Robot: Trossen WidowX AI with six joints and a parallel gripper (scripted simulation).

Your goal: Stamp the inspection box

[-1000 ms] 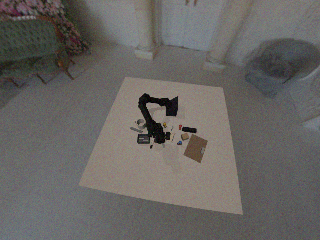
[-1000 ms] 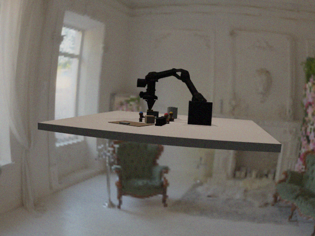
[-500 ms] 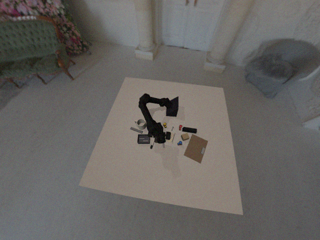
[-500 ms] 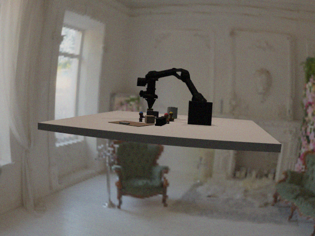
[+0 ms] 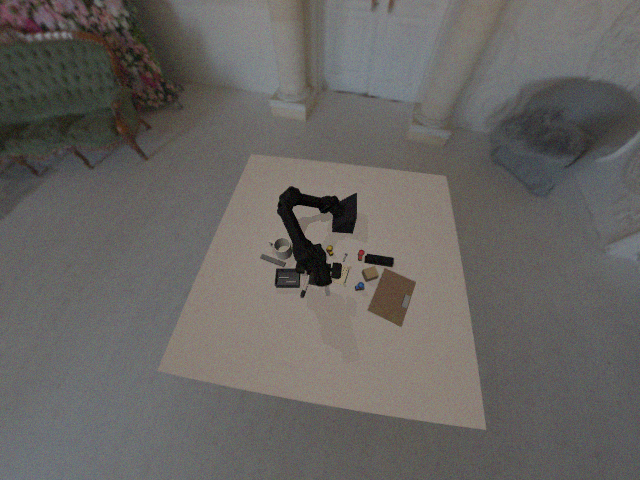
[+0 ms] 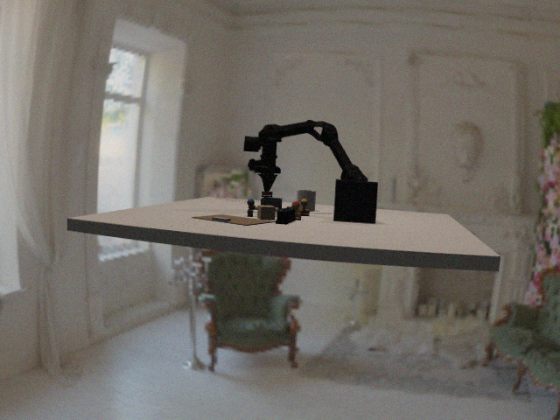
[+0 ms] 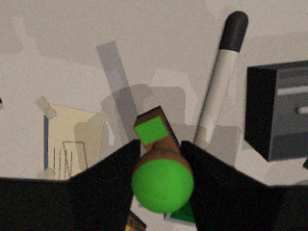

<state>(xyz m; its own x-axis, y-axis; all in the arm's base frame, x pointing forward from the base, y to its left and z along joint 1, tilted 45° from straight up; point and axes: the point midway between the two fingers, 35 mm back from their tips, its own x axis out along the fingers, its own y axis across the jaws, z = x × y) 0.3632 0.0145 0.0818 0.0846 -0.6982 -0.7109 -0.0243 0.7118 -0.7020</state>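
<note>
The green ink pad is 100 mm behind my gripper tip, 50 mm to the right of it and 80 mm below it. Round my gripper tip: pen: 40 mm ahead, 60 mm to the right, 70 mm below; then green-knobbed stamp: right at my gripper tip; then grey ruler: 10 mm behind, 30 mm to the left, 80 mm below.
</note>
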